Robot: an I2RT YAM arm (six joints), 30 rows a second.
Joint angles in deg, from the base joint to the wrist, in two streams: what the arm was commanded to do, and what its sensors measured. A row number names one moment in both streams.
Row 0, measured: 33.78 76.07 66.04 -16.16 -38.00 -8.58
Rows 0 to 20, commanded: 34.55 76.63 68.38 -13.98 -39.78 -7.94; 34.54 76.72 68.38 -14.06 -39.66 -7.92; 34.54 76.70 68.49 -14.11 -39.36 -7.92; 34.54 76.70 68.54 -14.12 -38.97 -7.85; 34.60 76.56 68.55 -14.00 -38.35 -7.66; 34.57 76.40 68.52 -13.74 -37.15 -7.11; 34.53 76.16 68.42 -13.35 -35.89 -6.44; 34.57 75.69 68.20 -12.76 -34.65 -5.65; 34.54 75.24 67.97 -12.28 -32.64 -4.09; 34.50 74.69 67.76 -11.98 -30.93 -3.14; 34.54 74.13 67.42 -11.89 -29.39 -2.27; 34.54 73.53 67.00 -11.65 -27.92 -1.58; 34.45 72.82 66.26 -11.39 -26.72 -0.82; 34.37 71.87 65.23 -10.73 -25.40 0.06; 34.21 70.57 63.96 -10.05 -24.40 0.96; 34.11 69.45 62.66 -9.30 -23.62 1.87; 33.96 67.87 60.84 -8.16 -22.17 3.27; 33.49 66.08 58.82 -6.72 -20.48 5.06; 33.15 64.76 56.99 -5.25 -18.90 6.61; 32.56 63.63 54.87 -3.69 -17.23 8.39; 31.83 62.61 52.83 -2.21 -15.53 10.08
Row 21, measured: 33.23 65.08 57.17 -7.29 -22.28 3.64
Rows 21 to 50, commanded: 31.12 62.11 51.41 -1.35 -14.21 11.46; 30.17 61.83 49.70 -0.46 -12.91 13.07; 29.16 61.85 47.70 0.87 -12.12 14.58; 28.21 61.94 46.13 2.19 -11.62 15.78; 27.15 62.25 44.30 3.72 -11.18 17.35; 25.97 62.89 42.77 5.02 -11.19 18.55; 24.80 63.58 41.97 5.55 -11.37 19.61; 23.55 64.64 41.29 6.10 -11.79 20.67; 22.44 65.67 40.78 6.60 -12.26 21.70; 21.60 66.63 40.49 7.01 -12.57 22.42; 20.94 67.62 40.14 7.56 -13.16 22.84; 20.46 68.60 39.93 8.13 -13.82 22.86; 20.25 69.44 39.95 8.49 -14.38 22.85; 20.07 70.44 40.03 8.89 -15.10 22.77; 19.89 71.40 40.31 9.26 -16.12 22.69; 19.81 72.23 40.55 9.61 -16.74 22.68; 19.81 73.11 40.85 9.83 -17.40 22.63; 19.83 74.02 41.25 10.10 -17.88 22.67; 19.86 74.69 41.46 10.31 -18.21 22.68; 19.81 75.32 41.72 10.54 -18.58 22.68; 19.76 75.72 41.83 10.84 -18.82 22.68; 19.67 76.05 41.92 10.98 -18.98 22.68; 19.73 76.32 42.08 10.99 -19.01 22.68; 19.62 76.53 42.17 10.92 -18.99 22.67; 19.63 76.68 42.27 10.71 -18.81 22.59; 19.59 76.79 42.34 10.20 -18.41 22.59; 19.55 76.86 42.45 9.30 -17.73 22.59; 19.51 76.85 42.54 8.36 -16.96 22.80; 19.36 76.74 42.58 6.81 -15.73 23.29; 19.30 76.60 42.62 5.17 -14.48 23.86
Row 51, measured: 19.75 76.51 40.66 8.23 -17.02 22.20
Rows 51 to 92, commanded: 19.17 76.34 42.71 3.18 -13.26 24.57; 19.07 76.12 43.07 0.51 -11.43 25.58; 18.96 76.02 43.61 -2.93 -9.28 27.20; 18.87 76.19 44.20 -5.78 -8.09 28.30; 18.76 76.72 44.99 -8.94 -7.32 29.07; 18.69 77.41 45.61 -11.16 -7.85 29.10; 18.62 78.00 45.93 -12.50 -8.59 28.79; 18.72 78.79 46.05 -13.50 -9.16 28.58; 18.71 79.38 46.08 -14.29 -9.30 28.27; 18.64 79.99 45.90 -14.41 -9.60 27.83; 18.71 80.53 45.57 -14.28 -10.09 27.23; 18.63 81.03 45.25 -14.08 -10.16 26.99; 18.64 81.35 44.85 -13.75 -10.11 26.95; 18.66 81.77 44.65 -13.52 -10.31 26.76; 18.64 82.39 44.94 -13.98 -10.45 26.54; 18.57 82.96 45.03 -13.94 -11.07 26.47; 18.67 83.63 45.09 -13.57 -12.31 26.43; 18.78 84.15 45.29 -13.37 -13.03 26.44; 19.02 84.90 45.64 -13.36 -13.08 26.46; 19.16 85.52 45.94 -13.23 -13.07 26.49; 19.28 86.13 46.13 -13.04 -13.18 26.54; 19.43 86.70 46.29 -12.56 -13.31 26.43; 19.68 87.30 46.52 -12.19 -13.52 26.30; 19.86 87.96 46.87 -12.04 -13.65 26.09; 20.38 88.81 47.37 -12.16 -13.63 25.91; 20.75 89.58 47.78 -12.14 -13.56 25.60; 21.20 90.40 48.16 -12.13 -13.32 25.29; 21.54 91.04 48.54 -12.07 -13.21 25.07; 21.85 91.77 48.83 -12.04 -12.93 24.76; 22.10 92.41 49.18 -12.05 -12.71 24.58; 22.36 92.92 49.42 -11.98 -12.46 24.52; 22.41 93.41 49.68 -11.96 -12.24 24.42; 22.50 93.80 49.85 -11.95 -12.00 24.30; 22.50 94.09 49.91 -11.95 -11.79 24.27; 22.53 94.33 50.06 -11.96 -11.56 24.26; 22.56 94.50 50.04 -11.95 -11.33 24.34; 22.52 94.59 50.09 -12.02 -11.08 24.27; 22.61 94.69 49.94 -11.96 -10.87 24.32; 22.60 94.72 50.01 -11.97 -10.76 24.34; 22.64 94.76 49.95 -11.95 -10.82 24.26; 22.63 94.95 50.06 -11.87 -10.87 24.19; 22.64 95.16 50.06 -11.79 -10.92 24.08
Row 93, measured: 22.28 94.41 48.77 -11.79 -11.77 25.30
